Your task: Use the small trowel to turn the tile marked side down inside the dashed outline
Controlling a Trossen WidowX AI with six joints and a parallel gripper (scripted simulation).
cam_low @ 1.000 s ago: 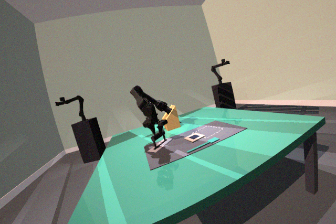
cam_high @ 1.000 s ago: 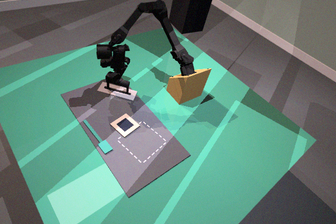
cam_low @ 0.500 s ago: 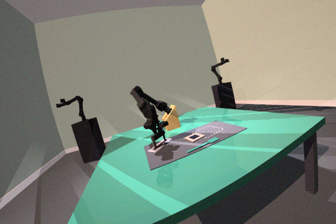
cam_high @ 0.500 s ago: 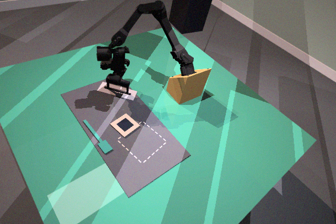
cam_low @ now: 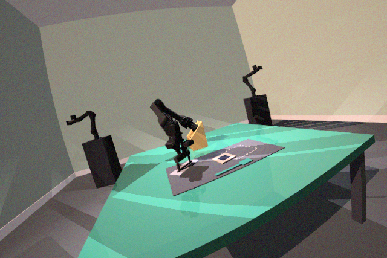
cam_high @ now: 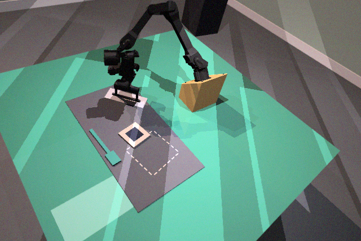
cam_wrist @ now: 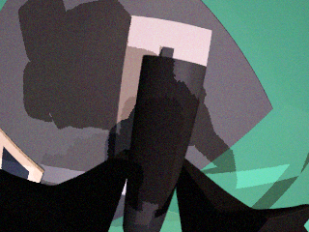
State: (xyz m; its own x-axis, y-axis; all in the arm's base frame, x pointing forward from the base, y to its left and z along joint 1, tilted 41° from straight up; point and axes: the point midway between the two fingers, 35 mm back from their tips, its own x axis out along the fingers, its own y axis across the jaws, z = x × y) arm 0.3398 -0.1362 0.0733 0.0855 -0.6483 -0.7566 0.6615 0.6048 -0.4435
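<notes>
Now: the grey mat 60 mm ahead of my gripper tip, 220 mm to the left of it and 80 mm below it. Round my gripper tip: teal trowel: 190 mm ahead, 260 mm to the left, 60 mm below; then tile: 50 mm ahead, 230 mm to the left, 60 mm below.
</notes>
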